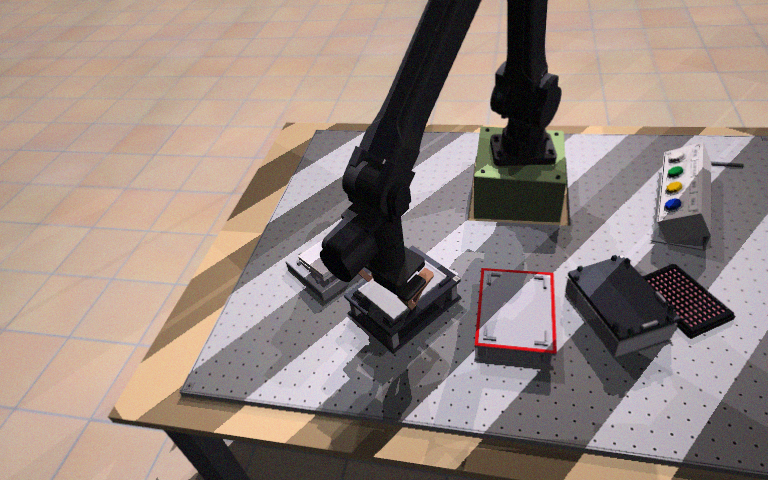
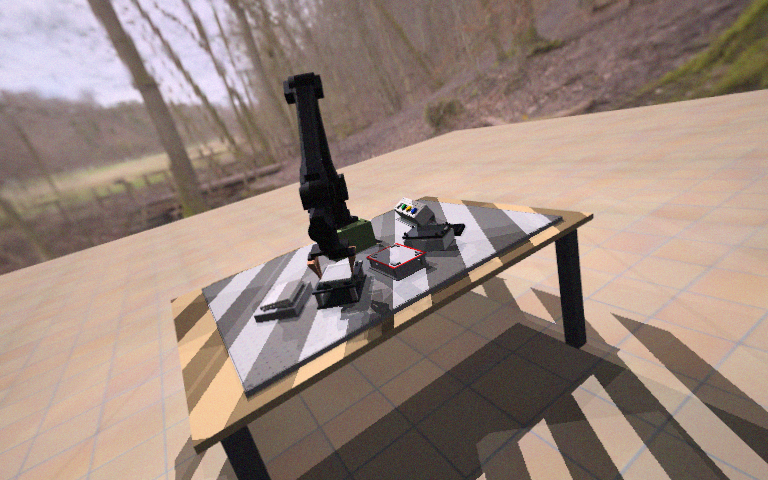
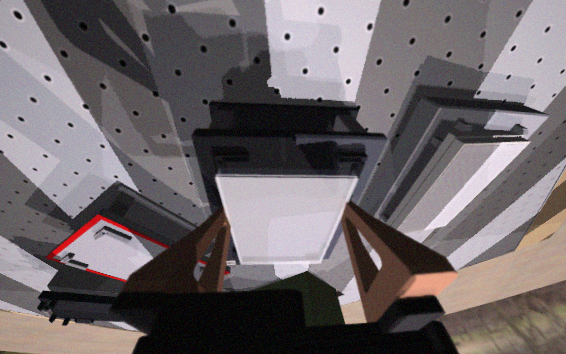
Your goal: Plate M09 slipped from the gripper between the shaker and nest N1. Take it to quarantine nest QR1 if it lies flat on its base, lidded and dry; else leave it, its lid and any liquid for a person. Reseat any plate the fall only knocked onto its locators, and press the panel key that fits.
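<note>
My gripper is shut on a white lidded plate. It holds the plate low over a dark two-tier stand; contact is unclear. Another white plate rests on a low grey nest; its exact tilt is unclear. A black plate with pink wells lies on the table, no lid visible. A red-outlined nest is empty. A key panel has white, green, yellow and blue keys.
A dark box-like unit with raised corner parts stands between the red-outlined nest and the black plate, partly hiding that plate. The arm stands on a green block. Striped shadows cross the perforated board.
</note>
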